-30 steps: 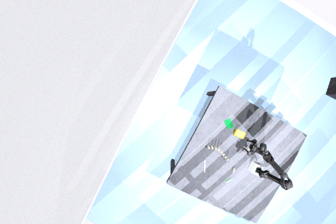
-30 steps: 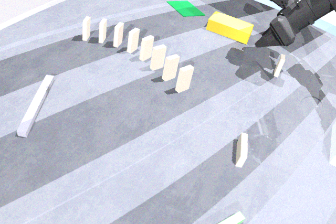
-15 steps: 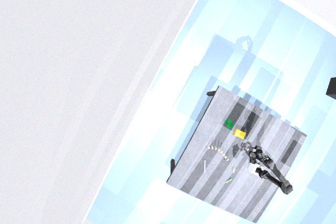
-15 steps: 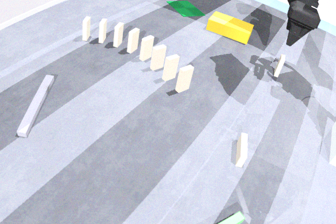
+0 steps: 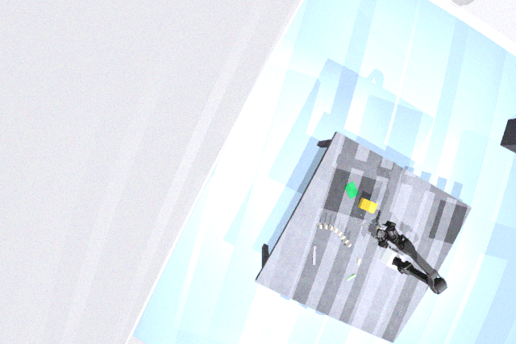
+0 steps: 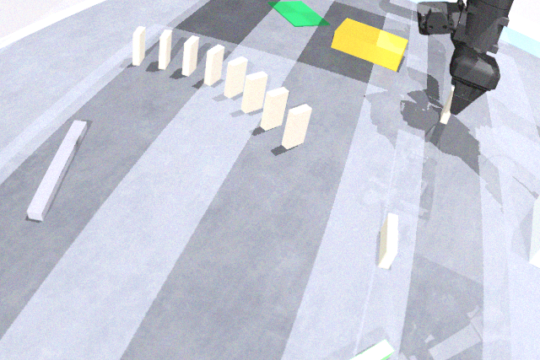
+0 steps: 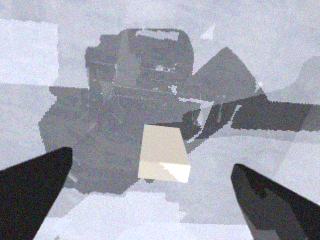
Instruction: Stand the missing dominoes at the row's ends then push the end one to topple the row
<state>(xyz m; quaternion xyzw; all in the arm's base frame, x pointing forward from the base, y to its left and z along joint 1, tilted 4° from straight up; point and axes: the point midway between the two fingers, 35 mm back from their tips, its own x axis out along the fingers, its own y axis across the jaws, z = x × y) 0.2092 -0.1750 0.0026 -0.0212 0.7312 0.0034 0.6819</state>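
Right now the white flat bar is 37 cm ahead of my gripper tip, 37 cm to the left of it and 4 cm below it. Also, from my gripper tip: yellow block (15 cm ahead, 13 cm to the right, 2 cm below); pale green piece (3 cm ahead, 43 cm to the left, 3 cm below); green patch (31 cm ahead, 19 cm to the right, 4 cm below).
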